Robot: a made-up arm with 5 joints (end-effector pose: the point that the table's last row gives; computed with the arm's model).
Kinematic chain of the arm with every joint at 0, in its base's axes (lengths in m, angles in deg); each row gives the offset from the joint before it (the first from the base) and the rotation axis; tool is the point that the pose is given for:
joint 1: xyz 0 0 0.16 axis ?
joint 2: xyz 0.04 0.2 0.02 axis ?
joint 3: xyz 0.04 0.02 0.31 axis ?
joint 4: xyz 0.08 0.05 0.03 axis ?
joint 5: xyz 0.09 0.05 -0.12 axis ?
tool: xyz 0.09 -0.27 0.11
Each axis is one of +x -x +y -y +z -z.
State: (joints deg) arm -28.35 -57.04 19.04 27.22 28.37
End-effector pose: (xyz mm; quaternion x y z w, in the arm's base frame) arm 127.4 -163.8 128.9 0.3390 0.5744 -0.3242 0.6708
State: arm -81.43 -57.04 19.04 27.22 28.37
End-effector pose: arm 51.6 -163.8 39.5 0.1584 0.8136 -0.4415 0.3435
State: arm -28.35 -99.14 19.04 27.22 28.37
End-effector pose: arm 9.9 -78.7 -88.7 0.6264 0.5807 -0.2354 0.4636
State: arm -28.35 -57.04 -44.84 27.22 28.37
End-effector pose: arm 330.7 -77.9 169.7 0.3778 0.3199 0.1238 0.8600
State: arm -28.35 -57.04 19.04 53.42 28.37
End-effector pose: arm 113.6 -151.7 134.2 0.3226 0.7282 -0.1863 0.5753
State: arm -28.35 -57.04 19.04 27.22 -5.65
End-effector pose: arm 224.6 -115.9 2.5 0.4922 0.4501 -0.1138 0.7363
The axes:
joint 1: -y
joint 2: -x
joint 3: -z
joint 4: +y
joint 5: -z

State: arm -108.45 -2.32 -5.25 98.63 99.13
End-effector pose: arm 469.8 261.3 -179.5 0.7236 -0.6482 -0.2058 0.1177
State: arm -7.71 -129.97 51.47 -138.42 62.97
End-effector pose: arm 64.5 102.5 -142.8 0.1481 -0.1229 -0.9813 0.0047
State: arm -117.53 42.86 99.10 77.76 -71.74
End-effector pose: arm 14.0 75.5 -23.1 -0.0035 0.7868 -0.3601 0.5013
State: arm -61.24 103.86 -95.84 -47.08 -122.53
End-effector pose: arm -440.7 653.4 222.6 -0.5830 -0.2488 -0.6309 0.4475
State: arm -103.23 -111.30 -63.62 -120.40 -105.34
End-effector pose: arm -99.8 -407.9 373.9 -0.3897 -0.3166 -0.1367 0.8539
